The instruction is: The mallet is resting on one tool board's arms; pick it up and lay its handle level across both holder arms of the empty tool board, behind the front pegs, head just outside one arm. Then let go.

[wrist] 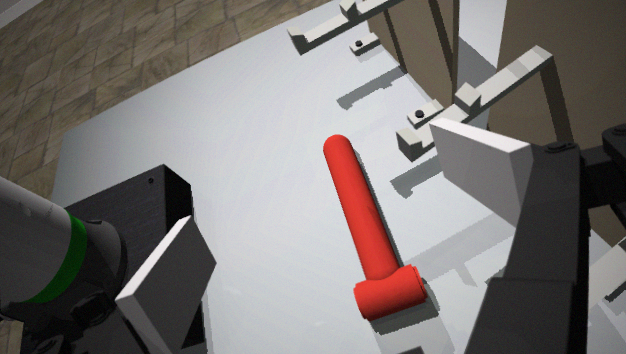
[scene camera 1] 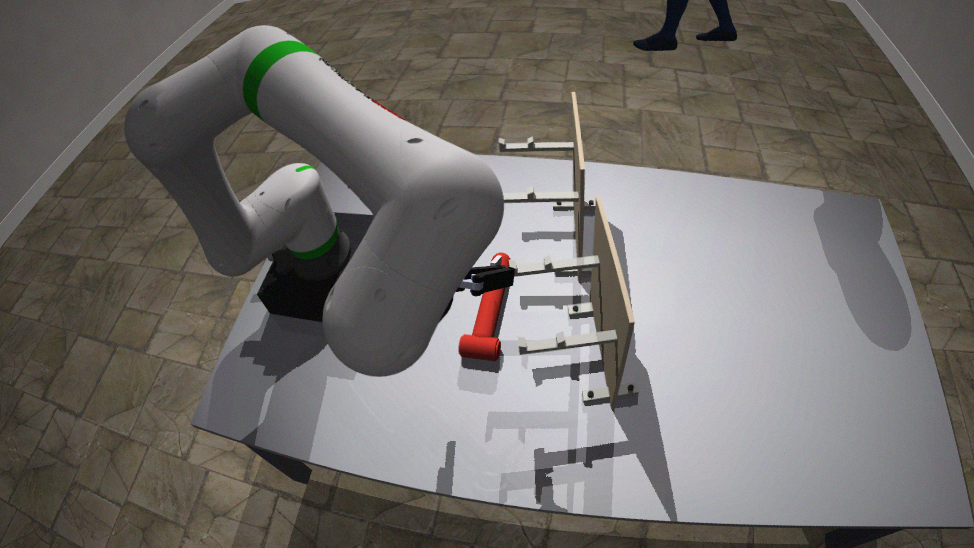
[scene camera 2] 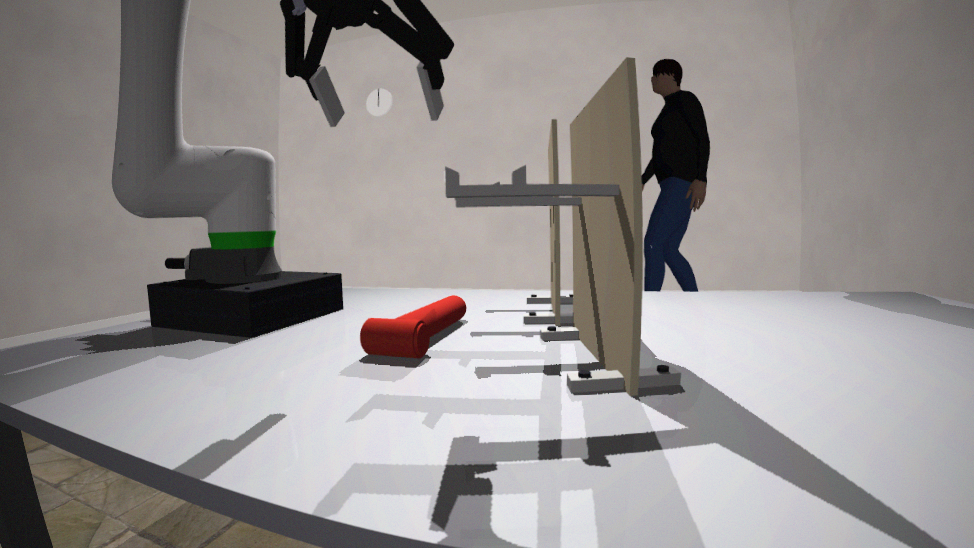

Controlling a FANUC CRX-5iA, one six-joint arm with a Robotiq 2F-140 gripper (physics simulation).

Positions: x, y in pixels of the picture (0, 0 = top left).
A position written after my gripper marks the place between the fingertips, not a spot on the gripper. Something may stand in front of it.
My gripper shows in the wrist view (317, 196), in scene camera 1 (456, 260) and in scene camera 2 (385, 116). A red mallet shows in the wrist view (388, 289), in scene camera 1 and in scene camera 2. One and the same spot on the red mallet: (scene camera 1: 481, 344) is (scene camera 2: 397, 320). One and the same spot on a tool board: (wrist: 553, 79) is (scene camera 1: 599, 274).
